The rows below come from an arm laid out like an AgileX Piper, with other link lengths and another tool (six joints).
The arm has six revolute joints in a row. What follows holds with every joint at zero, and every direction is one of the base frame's.
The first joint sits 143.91 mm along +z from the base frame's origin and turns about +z.
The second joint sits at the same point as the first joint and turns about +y.
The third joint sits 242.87 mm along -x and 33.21 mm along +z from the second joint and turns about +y.
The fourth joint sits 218.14 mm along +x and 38.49 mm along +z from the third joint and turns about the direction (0.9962, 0, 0.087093).
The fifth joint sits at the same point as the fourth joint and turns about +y.
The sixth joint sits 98.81 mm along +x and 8.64 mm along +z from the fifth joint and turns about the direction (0.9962, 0, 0.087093).
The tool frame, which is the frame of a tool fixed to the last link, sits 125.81 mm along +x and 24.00 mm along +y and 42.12 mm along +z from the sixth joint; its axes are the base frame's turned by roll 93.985, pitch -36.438 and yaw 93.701 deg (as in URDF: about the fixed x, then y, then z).
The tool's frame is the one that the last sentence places.
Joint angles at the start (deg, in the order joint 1, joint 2, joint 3, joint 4, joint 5, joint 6): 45.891 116.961 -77.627 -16.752 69.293 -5.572
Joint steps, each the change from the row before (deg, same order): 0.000 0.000 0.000 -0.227 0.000 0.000; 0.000 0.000 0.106 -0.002 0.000 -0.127; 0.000 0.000 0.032 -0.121 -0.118 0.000; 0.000 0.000 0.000 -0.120 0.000 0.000; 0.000 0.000 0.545 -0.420 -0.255 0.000; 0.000 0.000 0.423 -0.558 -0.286 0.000; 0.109 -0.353 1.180 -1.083 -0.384 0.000; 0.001 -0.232 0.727 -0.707 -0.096 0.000; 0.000 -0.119 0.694 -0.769 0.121 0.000; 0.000 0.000 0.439 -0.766 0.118 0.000; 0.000 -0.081 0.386 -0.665 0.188 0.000; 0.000 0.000 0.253 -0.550 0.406 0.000
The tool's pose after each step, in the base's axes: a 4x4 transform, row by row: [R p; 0 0 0 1], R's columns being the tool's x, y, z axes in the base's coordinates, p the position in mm. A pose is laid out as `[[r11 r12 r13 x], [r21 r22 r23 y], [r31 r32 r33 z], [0 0 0 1]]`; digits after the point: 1 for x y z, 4 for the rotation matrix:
[[-0.3794 0.9179 -0.1163 238.1], [0.8626 0.3054 -0.4033 197.3], [-0.3347 -0.2533 -0.9077 9.2], [0 0 0 1]]
[[-0.3819 0.9167 -0.1173 237.6], [0.8613 0.3070 -0.4048 196.8], [-0.3351 -0.2556 -0.9068 8.9], [0 0 0 1]]
[[-0.3827 0.9167 -0.1148 238.1], [0.8607 0.3086 -0.4050 196.8], [-0.3359 -0.2538 -0.9071 8.8], [0 0 0 1]]
[[-0.3833 0.9167 -0.1132 238.4], [0.8598 0.3093 -0.4062 196.5], [-0.3374 -0.2530 -0.9067 8.8], [0 0 0 1]]
[[-0.3877 0.9151 -0.1109 237.9], [0.8553 0.3123 -0.4136 194.1], [-0.3438 -0.2552 -0.9037 7.3], [0 0 0 1]]
[[-0.3925 0.9137 -0.1051 238.4], [0.8502 0.3168 -0.4204 192.0], [-0.3509 -0.2544 -0.9012 6.2], [0 0 0 1]]
[[-0.4033 0.9101 -0.0948 237.6], [0.8388 0.3263 -0.4359 187.0], [-0.3658 -0.2553 -0.8950 5.1], [0 0 0 1]]
[[-0.4091 0.9081 -0.0896 237.2], [0.8312 0.3304 -0.4471 183.1], [-0.3764 -0.2574 -0.8900 4.7], [0 0 0 1]]
[[-0.4154 0.9055 -0.0864 236.4], [0.8219 0.3329 -0.4623 178.3], [-0.3898 -0.2631 -0.8825 3.9], [0 0 0 1]]
[[-0.4211 0.9033 -0.0818 236.5], [0.8129 0.3359 -0.4757 174.5], [-0.4023 -0.2668 -0.8758 3.3], [0 0 0 1]]
[[-0.4255 0.9016 -0.0776 236.5], [0.8051 0.3380 -0.4875 171.0], [-0.4133 -0.2700 -0.8697 3.3], [0 0 0 1]]
[[-0.4290 0.9000 -0.0766 236.2], [0.7974 0.3375 -0.5002 167.5], [-0.4243 -0.2757 -0.8625 3.4], [0 0 0 1]]

